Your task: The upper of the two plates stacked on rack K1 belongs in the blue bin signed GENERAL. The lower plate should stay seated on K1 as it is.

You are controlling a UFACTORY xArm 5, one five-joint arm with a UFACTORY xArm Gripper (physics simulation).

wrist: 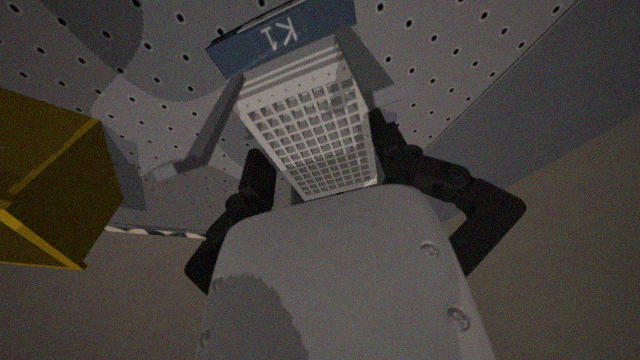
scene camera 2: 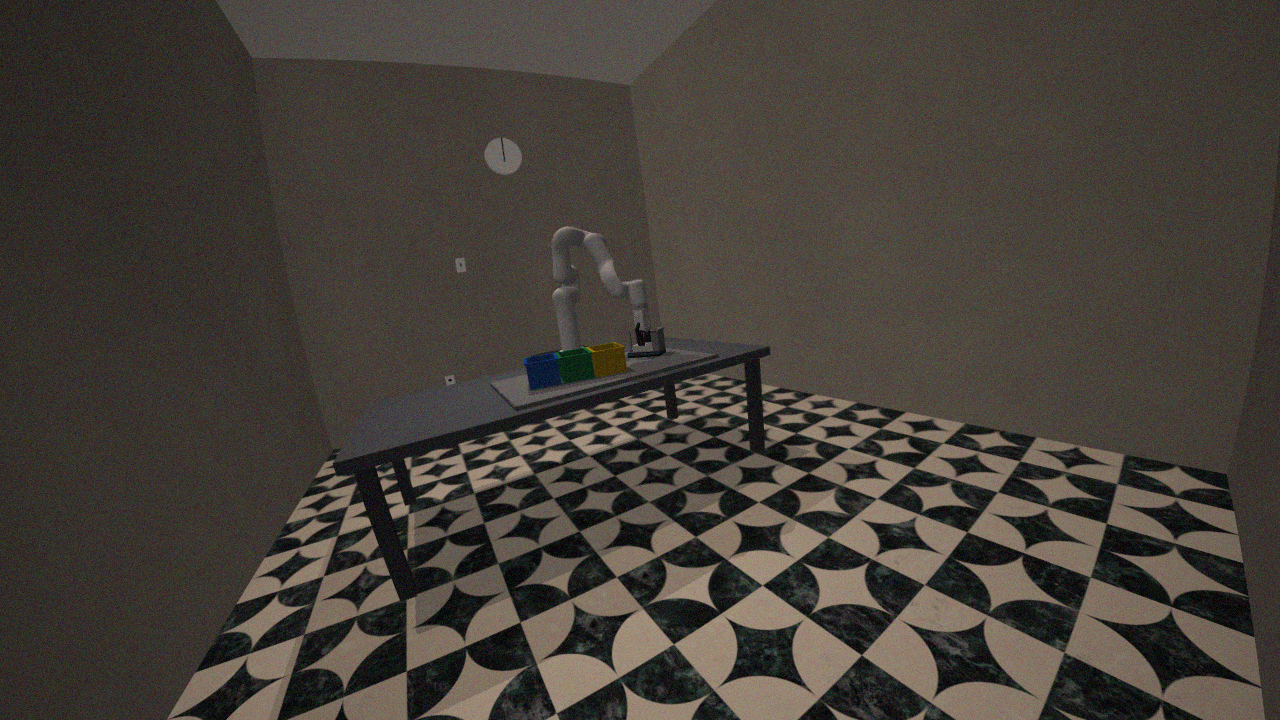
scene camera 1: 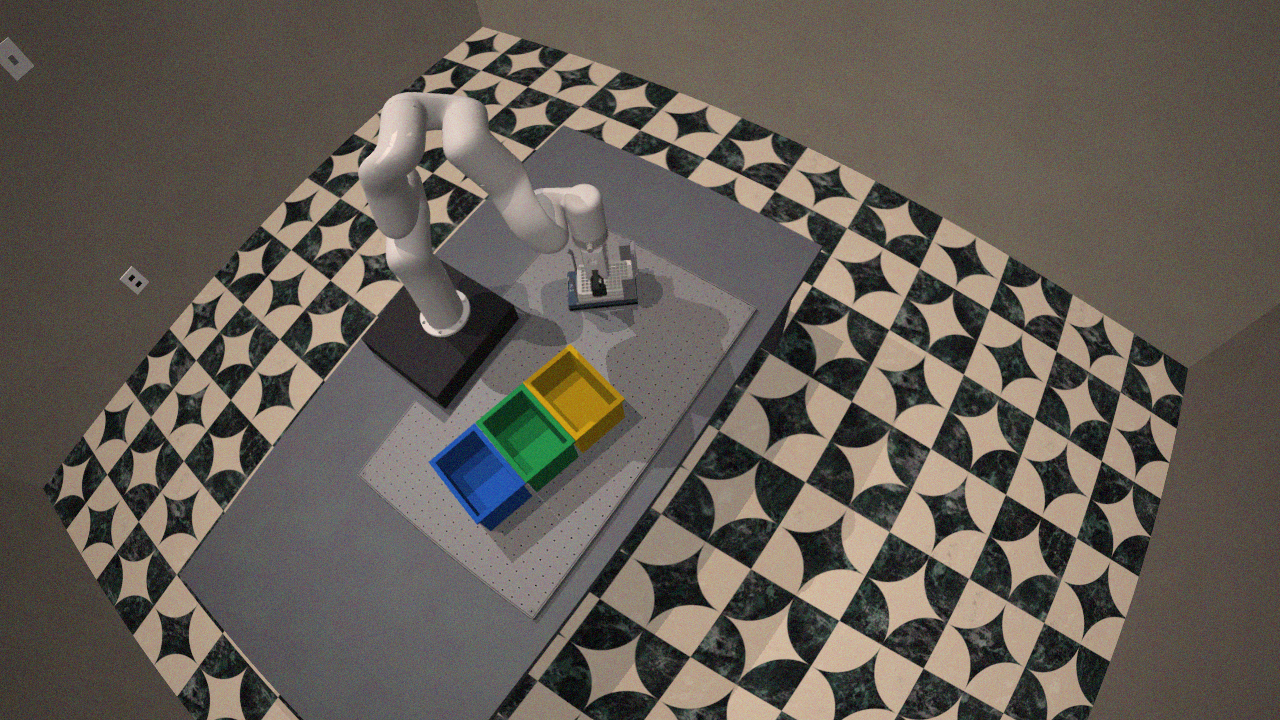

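Observation:
Rack K1 stands on the perforated board, its blue front lettered K1 in the wrist view. The upper plate is white with a grid of square wells and sits level on the stack. The edge of the lower plate shows as thin bands beneath it. My gripper is open, with black fingers on either side of the plates. The right finger in the wrist view appears very near the plate's side; contact cannot be told. The blue bin stands apart; its sign is not readable.
A green bin stands between the blue bin and a yellow bin. The yellow bin is nearest the rack. Grey guide posts rise around the stack. The arm's black base stands behind the bins on the table.

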